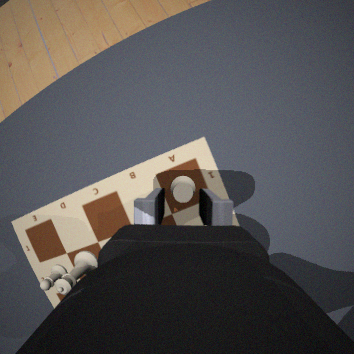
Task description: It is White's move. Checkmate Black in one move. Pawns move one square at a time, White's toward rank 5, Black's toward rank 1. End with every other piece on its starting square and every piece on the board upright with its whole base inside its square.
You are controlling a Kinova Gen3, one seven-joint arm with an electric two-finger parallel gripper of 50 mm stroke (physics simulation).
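Frame: origin at the arm's base, x ahead, y left, z up, level; centimetres.
Seen in the pictures: gripper, between the fingertips: (181, 200).
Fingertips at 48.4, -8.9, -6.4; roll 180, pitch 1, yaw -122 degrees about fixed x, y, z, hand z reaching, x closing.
Pixels of each thing's top centre, then the offset from my fingertips to it, as dx, dy, dz. Level surfaces: height alone.
- pale piece with a plain round top, centre of its top: (182, 192) +0.8, -0.6, +2.5
- chessboard, centre of its top: (140, 287) -5.5, +7.9, -0.8
- dark grey table top, height of its surface: dz -1.4
A pale piece with a plain round top (183, 190) stands on the dark A1 square of the chessboard (152, 172), seen nearly from above; its exact type is hard to tell. My gripper (181, 200) is open around it, with a gap between the piece and each finger. Two more pale pieces stand at the lower left: a taller one (76, 271) with its base on D2, and a smaller one (53, 278) with its base on about E2. The rest of the board and any pieces there are hidden under the gripper body.
The dark grey table top (280, 90) surrounds the board. Its curved edge runs across the upper left, with the wooden floor (75, 40) beyond. Shadows of the arm fall right of the board.
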